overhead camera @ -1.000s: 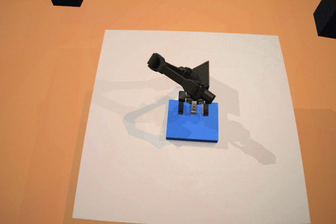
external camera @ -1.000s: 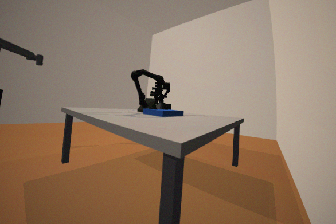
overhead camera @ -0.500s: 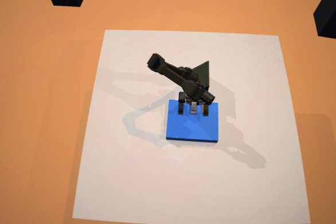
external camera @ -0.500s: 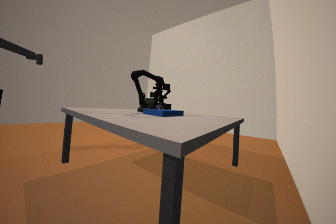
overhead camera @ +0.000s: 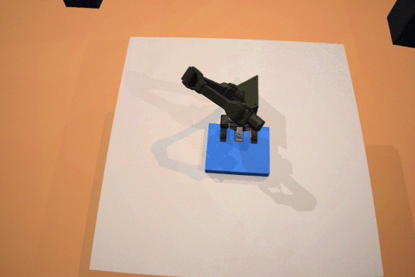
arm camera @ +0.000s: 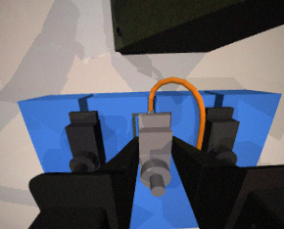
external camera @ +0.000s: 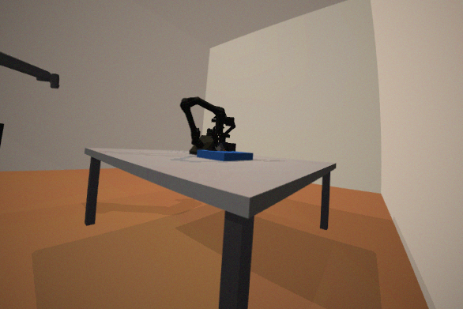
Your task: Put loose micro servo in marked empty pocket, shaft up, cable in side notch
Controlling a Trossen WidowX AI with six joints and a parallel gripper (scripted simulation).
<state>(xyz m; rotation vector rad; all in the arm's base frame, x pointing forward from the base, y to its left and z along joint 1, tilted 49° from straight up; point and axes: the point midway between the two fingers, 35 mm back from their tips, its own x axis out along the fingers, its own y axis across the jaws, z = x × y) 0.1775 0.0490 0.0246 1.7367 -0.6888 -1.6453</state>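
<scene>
Right now the blue deck is 12 cm ahead of my gripper tip, 1 cm to the left of it and 5 cm below it.
</scene>
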